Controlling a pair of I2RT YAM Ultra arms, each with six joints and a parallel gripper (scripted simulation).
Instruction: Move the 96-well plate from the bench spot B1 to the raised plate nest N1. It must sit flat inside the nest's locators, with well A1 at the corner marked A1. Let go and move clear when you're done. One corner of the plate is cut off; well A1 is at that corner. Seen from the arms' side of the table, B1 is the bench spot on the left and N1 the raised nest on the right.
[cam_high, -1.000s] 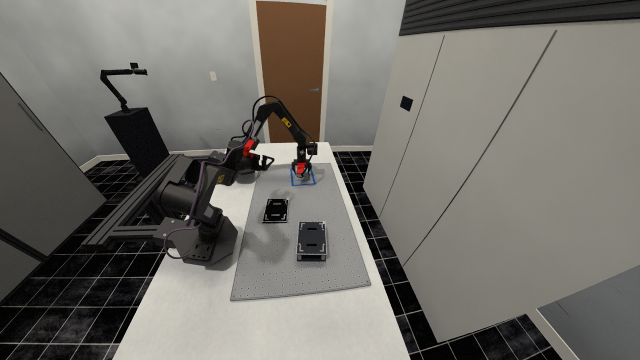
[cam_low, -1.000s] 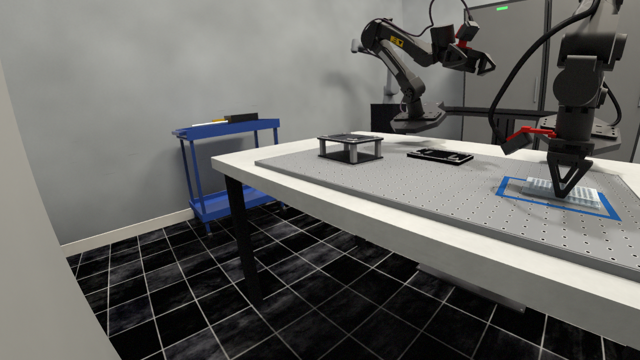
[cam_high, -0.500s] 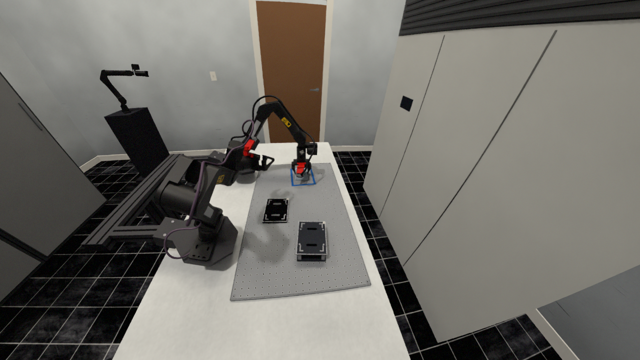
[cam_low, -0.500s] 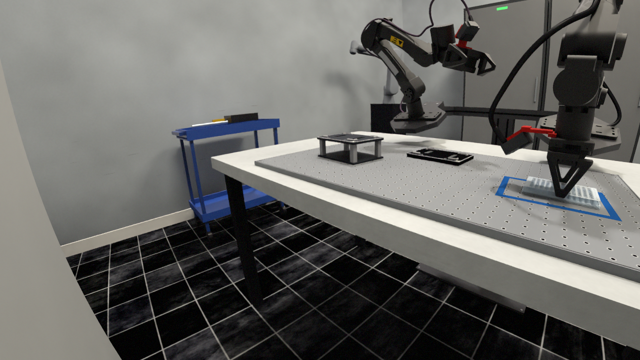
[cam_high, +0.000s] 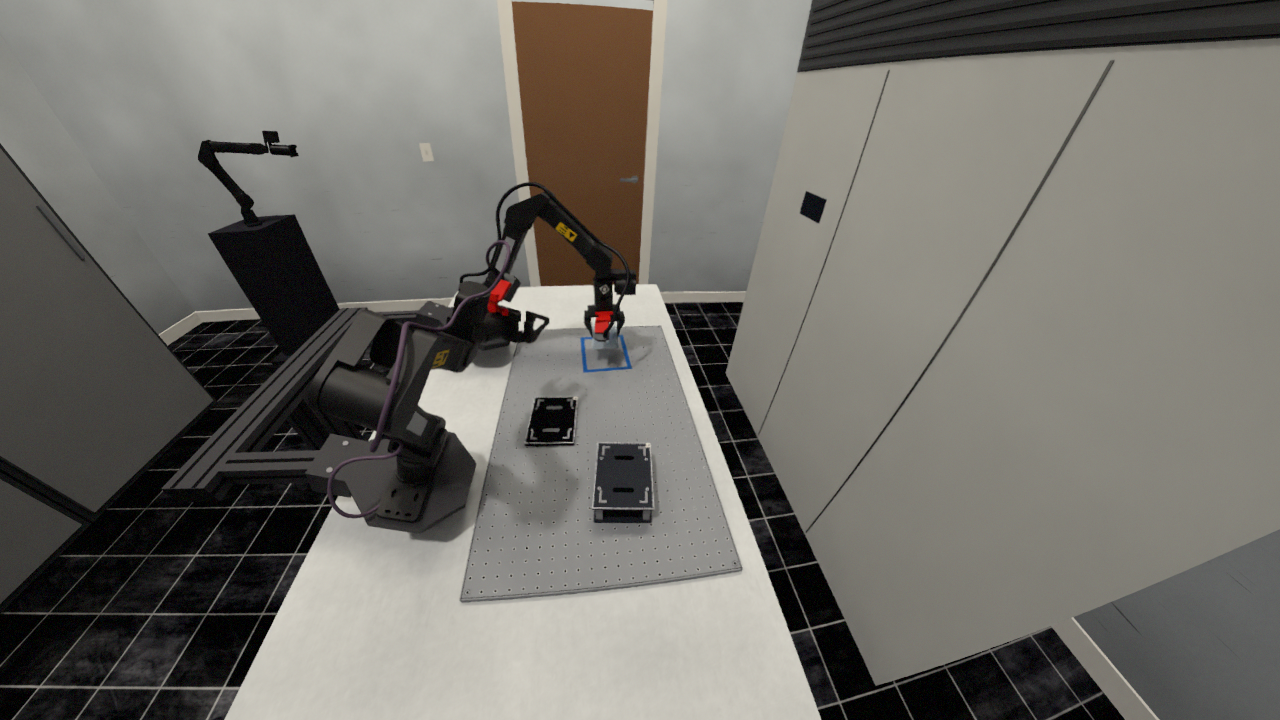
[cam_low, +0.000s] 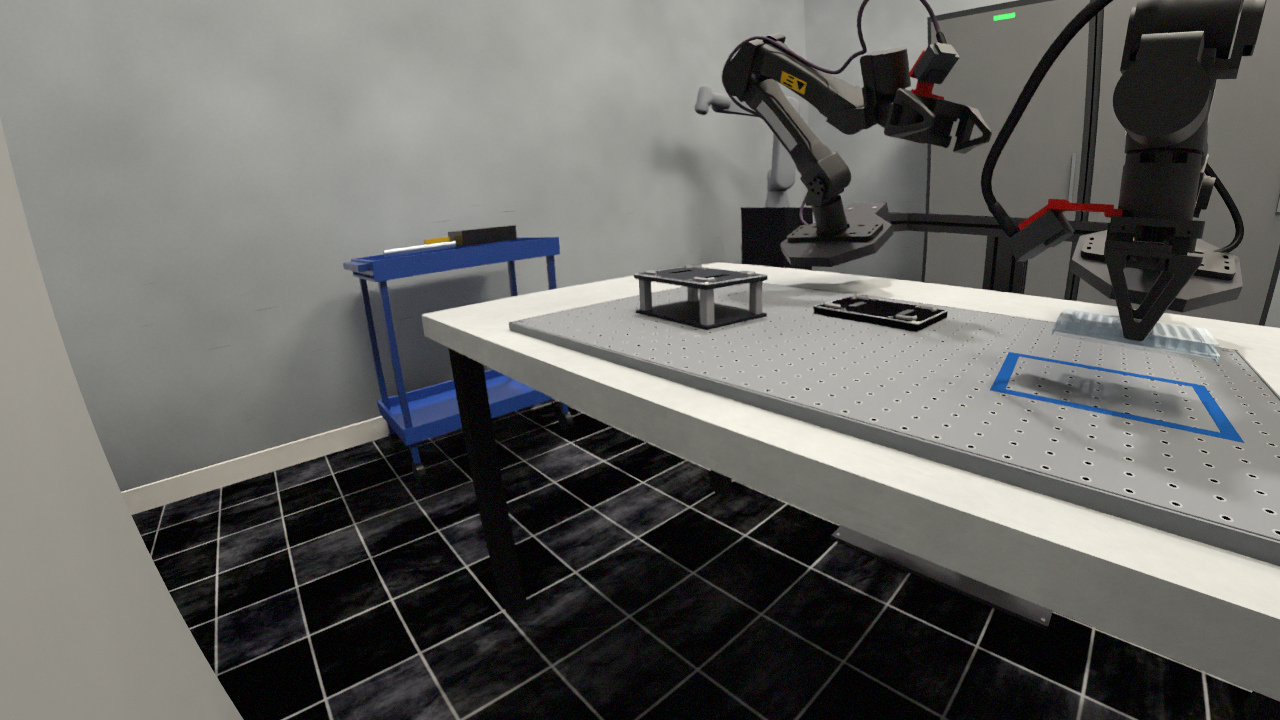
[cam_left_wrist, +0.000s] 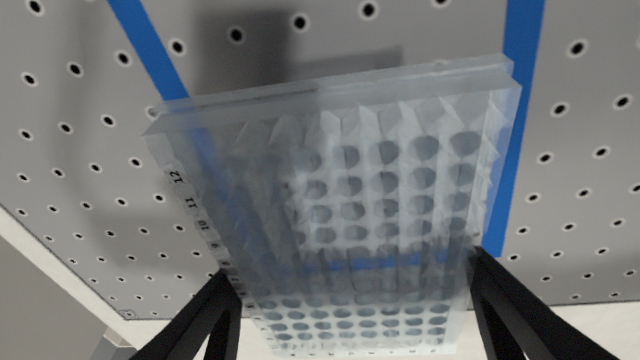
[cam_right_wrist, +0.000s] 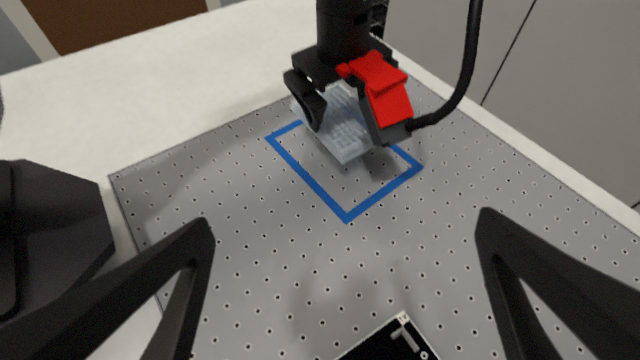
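The clear 96-well plate lies 18 cm ahead of my right hand, 22 cm to the left of it and 21 cm below it. The rest, counted from my right hand: black nest plate 3 cm ahead, 9 cm to the right, 26 cm below.
Right now my left hand is 1 cm above the clear 96-well plate. From my left hand the other things lie so: black nest plate 15 cm behind, 31 cm to the right, 6 cm below.
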